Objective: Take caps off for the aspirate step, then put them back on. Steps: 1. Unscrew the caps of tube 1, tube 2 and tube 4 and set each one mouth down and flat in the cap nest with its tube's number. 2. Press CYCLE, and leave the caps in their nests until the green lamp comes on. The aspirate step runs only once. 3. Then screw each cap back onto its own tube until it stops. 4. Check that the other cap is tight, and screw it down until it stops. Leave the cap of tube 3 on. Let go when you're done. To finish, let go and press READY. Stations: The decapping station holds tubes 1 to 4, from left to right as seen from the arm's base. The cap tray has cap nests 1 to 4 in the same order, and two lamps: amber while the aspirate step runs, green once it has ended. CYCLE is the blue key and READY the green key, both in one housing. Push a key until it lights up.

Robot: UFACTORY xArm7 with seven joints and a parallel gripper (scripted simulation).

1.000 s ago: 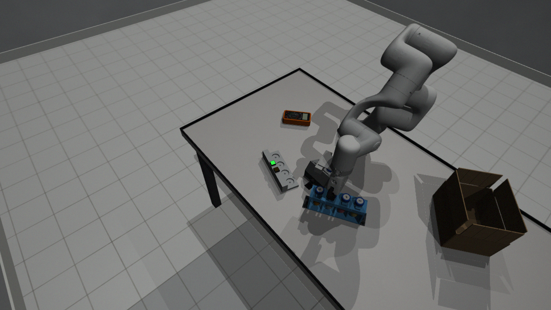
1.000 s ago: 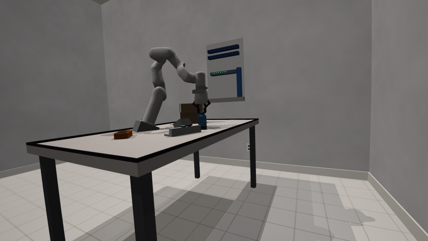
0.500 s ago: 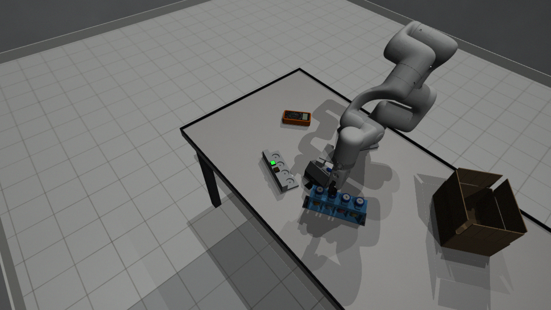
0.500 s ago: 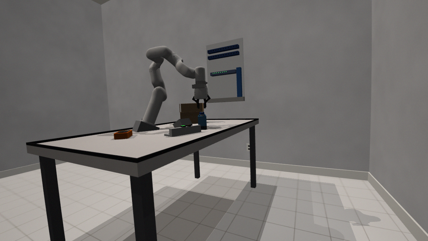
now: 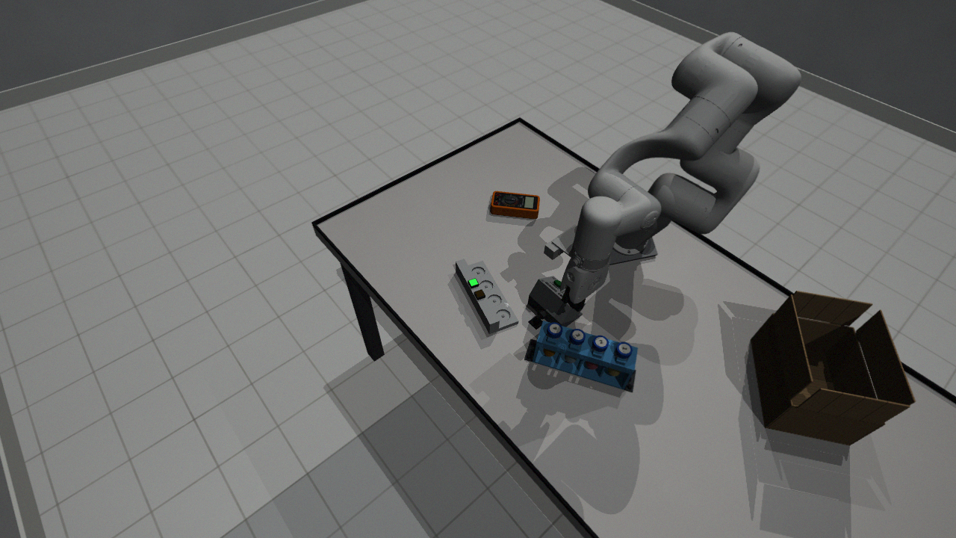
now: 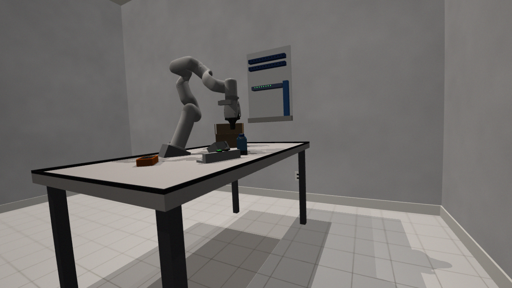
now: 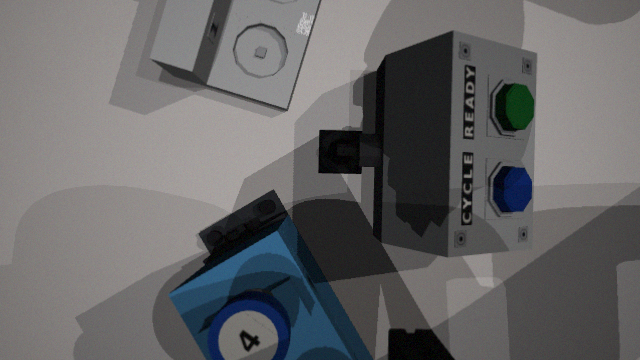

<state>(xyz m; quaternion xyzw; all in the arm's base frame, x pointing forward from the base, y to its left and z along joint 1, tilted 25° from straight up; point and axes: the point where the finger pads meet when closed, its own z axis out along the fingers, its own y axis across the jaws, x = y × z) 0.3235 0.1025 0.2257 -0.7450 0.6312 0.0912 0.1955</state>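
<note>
Now: hand 12 cm to the left of the green key, 11 cm above it and 5 cm past it. Also, from my hand: cap 3 (6 cm below, 5 cm to the left, 2 cm ahead); cap 2 (9 cm to the left, 6 cm below, 1 cm behind); cap 4 (6 cm below, 6 cm ahead, 1 cm to the left).
</note>
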